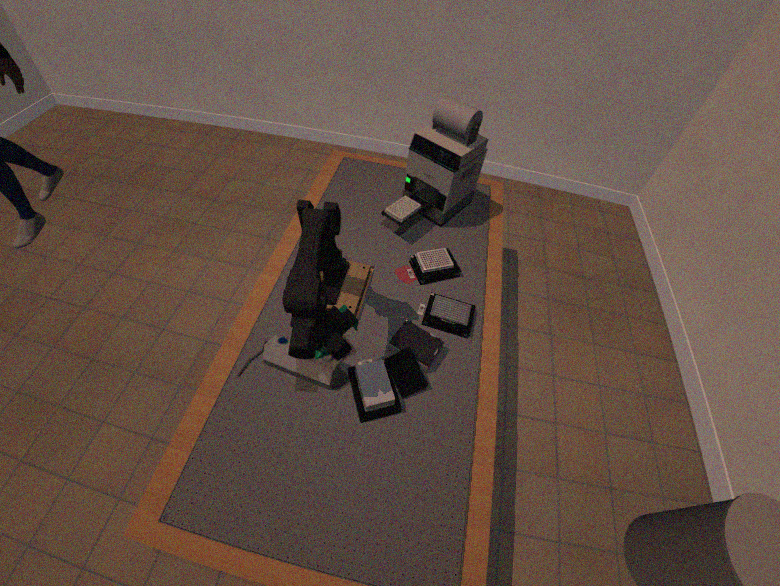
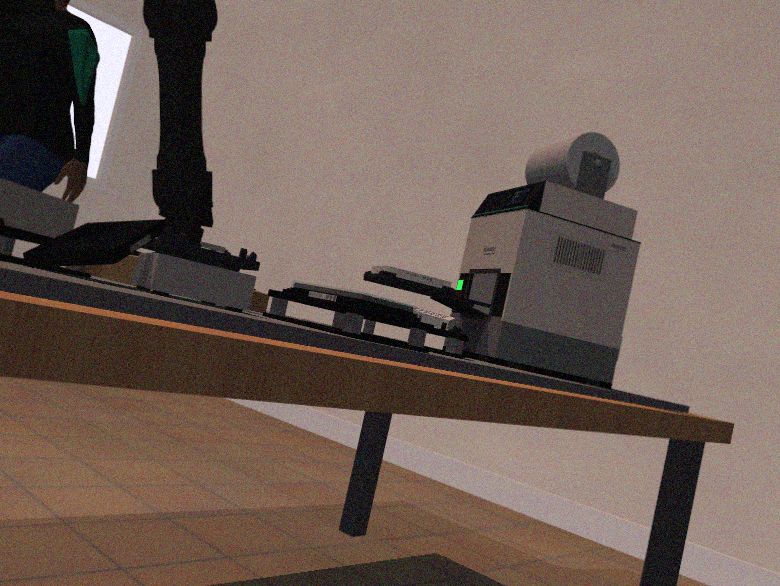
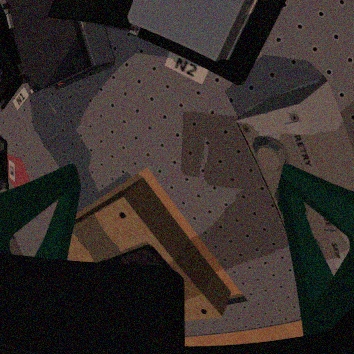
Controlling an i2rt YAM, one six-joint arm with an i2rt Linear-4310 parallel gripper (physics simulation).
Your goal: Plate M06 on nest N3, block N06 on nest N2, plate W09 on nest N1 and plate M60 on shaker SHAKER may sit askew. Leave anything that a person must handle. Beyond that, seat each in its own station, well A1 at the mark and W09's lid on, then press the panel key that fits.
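Note:
My gripper is open and empty, above the bench near the key panel. The pale block N06 sits on nest N2. A plate, apparently W09, is on nest N1. A white welled plate, apparently M06, is on the farther nest. A dark-topped grey box, apparently SHAKER, stands near N1. A black slab tilts between it and N2. Well A1 marks and the lid cannot be made out.
A tall instrument with a green light stands at the far end; its extended tray holds a pale plate. A red marker lies by the farther nest. The wooden arm base is close. A person stands beyond the table.

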